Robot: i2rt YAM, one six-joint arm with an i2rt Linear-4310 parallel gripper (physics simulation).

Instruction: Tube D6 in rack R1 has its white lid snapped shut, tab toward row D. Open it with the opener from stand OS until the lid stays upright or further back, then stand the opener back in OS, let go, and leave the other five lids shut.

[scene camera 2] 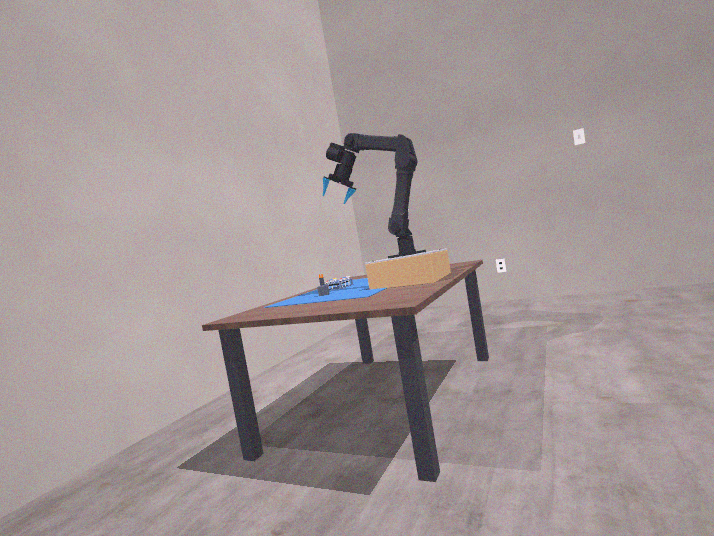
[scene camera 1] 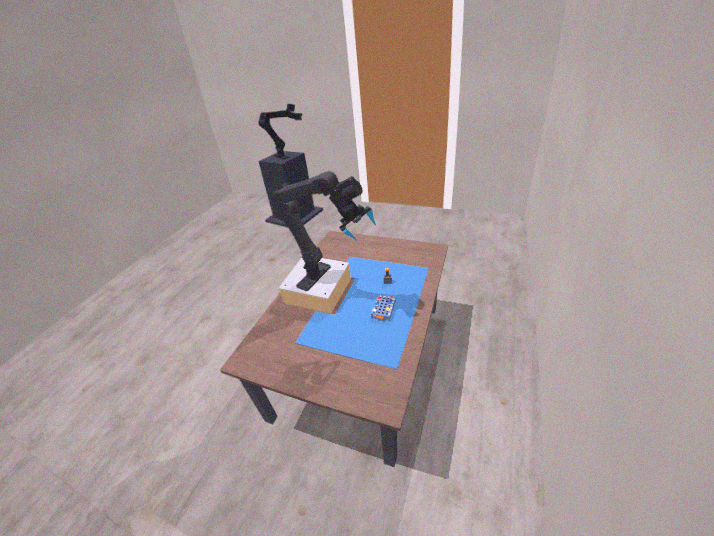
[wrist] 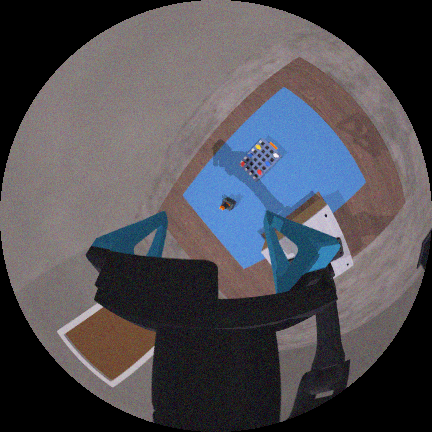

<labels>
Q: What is the gripper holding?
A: Nothing.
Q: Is the gripper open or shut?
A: Open.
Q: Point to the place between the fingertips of the gripper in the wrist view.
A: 215,215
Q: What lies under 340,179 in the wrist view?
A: A blue mat.
</labels>
